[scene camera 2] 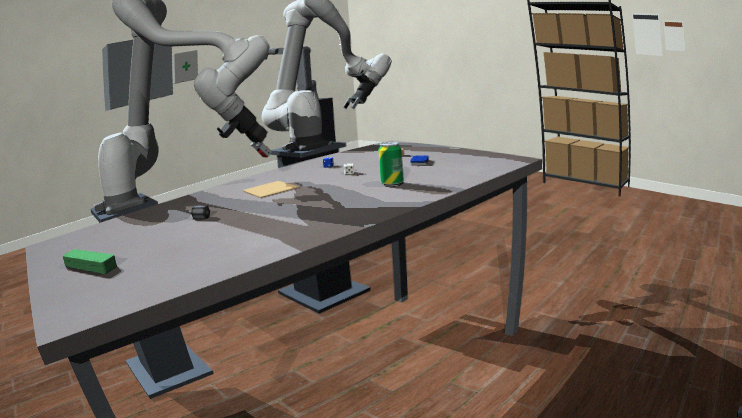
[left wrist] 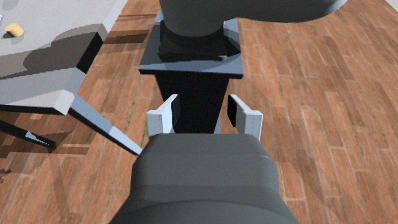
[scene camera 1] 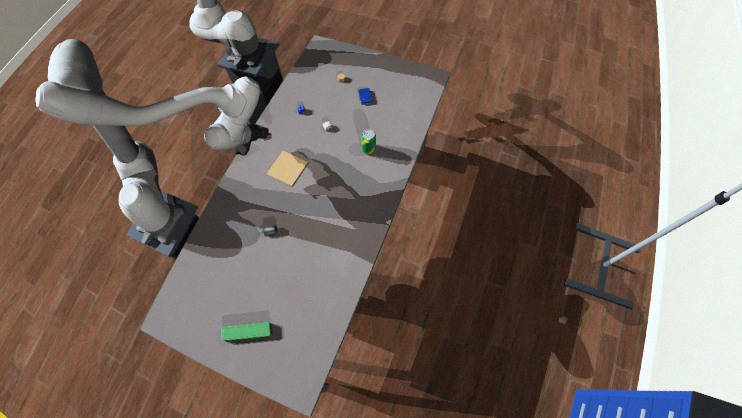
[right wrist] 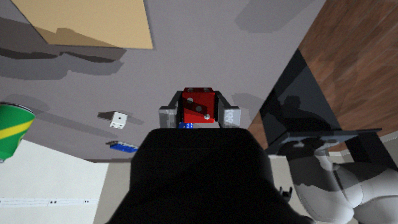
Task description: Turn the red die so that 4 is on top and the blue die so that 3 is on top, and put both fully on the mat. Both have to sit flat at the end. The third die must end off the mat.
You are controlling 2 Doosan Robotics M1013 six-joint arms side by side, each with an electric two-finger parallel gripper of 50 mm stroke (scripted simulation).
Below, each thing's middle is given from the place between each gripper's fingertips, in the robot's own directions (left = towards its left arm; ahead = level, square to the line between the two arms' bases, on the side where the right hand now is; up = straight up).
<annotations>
I see my right gripper 120 mm short of the tan mat [scene camera 1: 287,167], 80 mm to the left of it and 100 mm above it.
Right now my left hand is 98 cm to the left of the tan mat, 49 cm short of it and 16 cm above it.
</annotations>
